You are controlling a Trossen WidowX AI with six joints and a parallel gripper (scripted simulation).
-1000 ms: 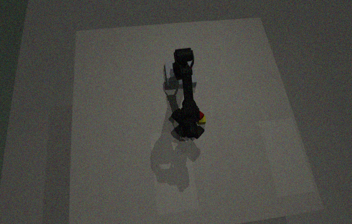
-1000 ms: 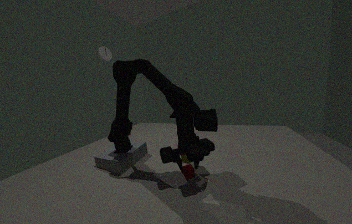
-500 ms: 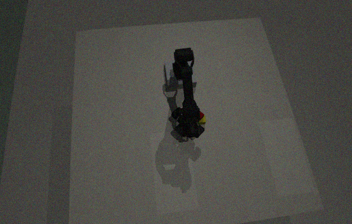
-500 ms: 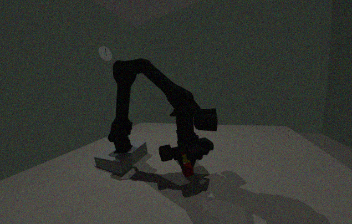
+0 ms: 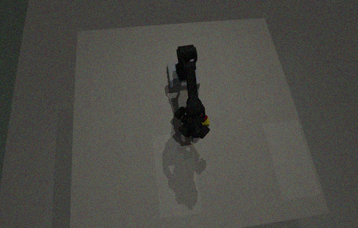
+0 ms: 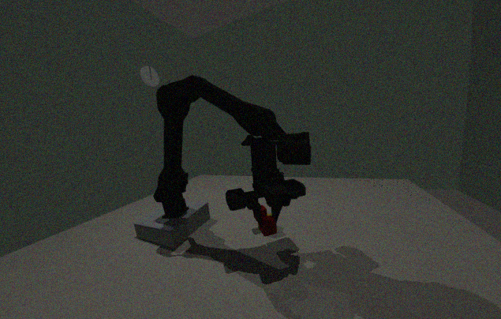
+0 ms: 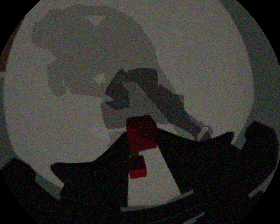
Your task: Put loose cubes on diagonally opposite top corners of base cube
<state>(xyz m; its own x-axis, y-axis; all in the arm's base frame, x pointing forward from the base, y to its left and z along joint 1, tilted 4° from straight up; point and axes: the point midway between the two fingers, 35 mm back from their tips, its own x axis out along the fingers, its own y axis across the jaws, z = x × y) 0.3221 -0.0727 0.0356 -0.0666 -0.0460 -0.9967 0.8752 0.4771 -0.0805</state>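
The yellow base cube lies 2 cm behind my gripper tip, 10 cm to the left of it and 5 cm below it.
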